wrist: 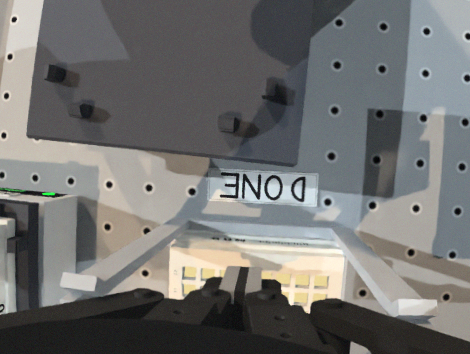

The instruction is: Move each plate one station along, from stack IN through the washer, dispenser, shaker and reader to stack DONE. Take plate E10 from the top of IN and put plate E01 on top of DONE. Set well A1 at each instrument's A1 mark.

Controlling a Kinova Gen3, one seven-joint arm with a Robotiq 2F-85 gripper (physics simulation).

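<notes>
My gripper (244,290) is shut with its fingertips together at the lower middle of the wrist view, and it holds nothing. Behind the fingertips a pale plate with yellow wells (305,260) sits at the DONE station, between angled light-grey guide arms (135,254) (372,265). Small print shows on the plate's far edge, too blurred to read. The gripper hides the middle and near part of the plate. The DONE label (262,188) lies on the board beyond the plate and appears upside down. The stack IN does not show.
A large dark platform (170,90) with small dark pegs (230,123) spans the upper left and middle, beyond the label. Part of a grey and black instrument (57,240) with green marks on top stands at the left edge. The board (355,90) beneath has rows of holes.
</notes>
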